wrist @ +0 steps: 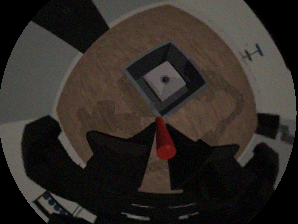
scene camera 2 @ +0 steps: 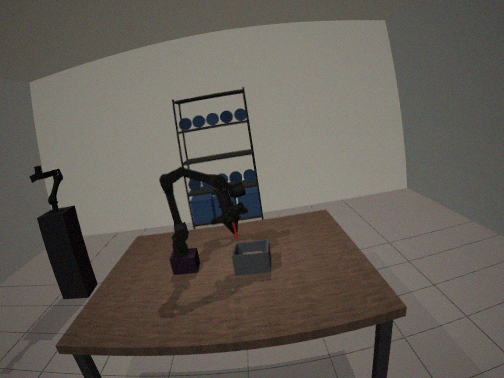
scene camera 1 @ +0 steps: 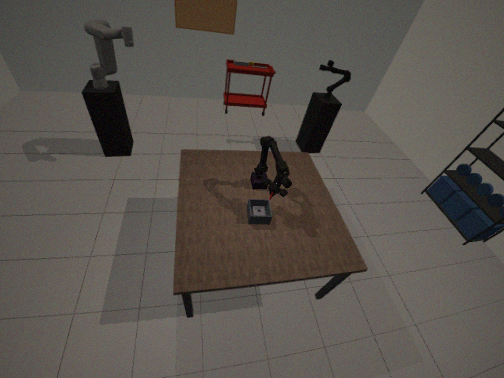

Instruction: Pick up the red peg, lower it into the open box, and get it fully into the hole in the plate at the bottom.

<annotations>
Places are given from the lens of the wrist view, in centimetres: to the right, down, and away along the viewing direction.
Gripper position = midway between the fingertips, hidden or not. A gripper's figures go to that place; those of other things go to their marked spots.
my gripper [wrist: 160,125]: 2, 2, 10
grey box [wrist: 196,82]: 14, -9, 15
pale plate [wrist: 163,81]: 4, -9, 17
</annotations>
